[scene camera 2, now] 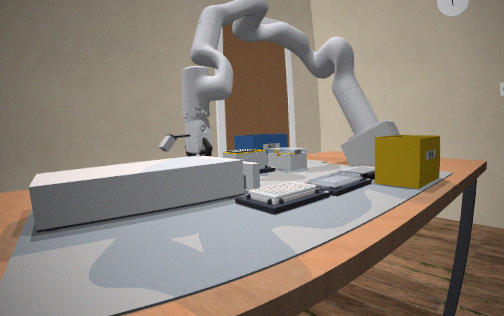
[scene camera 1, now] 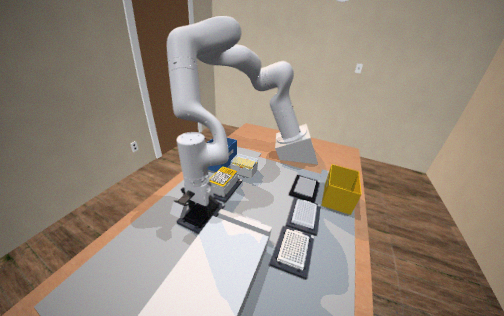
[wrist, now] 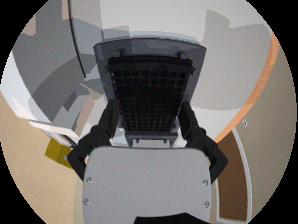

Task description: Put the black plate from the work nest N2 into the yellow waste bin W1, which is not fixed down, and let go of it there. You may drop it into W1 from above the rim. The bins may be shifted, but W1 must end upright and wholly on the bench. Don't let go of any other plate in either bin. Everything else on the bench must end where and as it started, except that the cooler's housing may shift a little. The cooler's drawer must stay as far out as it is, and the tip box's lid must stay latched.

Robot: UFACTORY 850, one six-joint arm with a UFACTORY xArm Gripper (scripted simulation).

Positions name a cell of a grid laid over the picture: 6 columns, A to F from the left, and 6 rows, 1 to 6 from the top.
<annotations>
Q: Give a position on a yellow waste bin W1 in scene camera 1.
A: E4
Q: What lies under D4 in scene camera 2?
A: A white plate.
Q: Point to a dark work nest N2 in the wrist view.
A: At C2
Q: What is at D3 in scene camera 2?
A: A blue bin.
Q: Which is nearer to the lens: the long white cooler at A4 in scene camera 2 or the yellow waste bin W1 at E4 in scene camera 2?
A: The long white cooler.
</annotations>
